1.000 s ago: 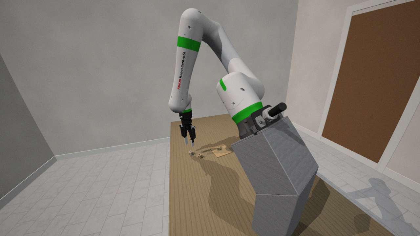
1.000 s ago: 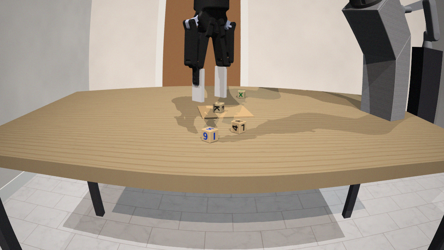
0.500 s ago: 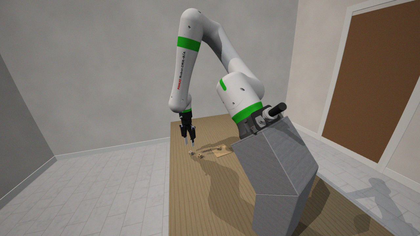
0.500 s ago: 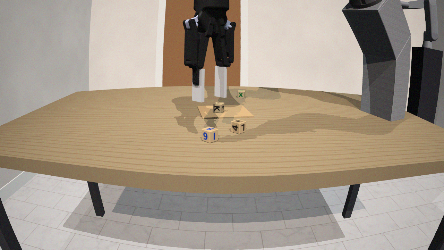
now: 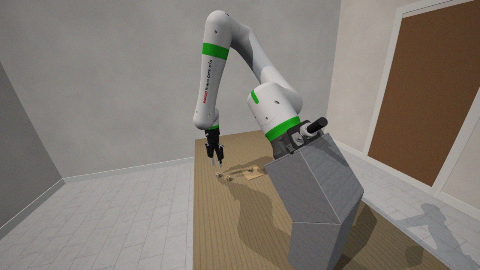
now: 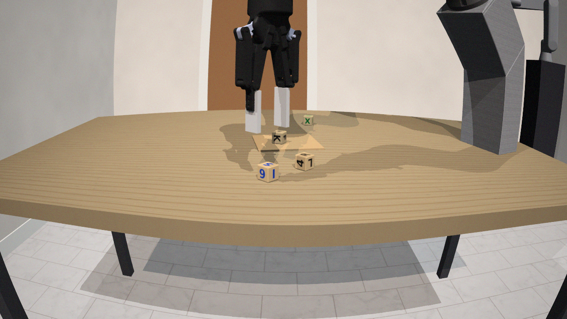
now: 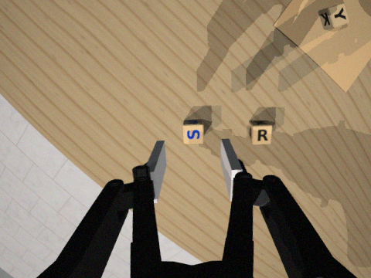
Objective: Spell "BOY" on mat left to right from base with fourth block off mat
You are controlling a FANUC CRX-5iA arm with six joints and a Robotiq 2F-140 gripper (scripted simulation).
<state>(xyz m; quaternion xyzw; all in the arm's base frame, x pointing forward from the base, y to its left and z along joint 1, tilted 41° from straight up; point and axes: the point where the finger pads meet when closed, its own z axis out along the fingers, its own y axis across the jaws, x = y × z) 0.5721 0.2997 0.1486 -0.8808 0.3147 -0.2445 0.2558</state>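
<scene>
My gripper is now 10 cm above the block. Also, from my hand: tan mat (2 cm ahead, 25 cm to the right, 11 cm below).
</scene>
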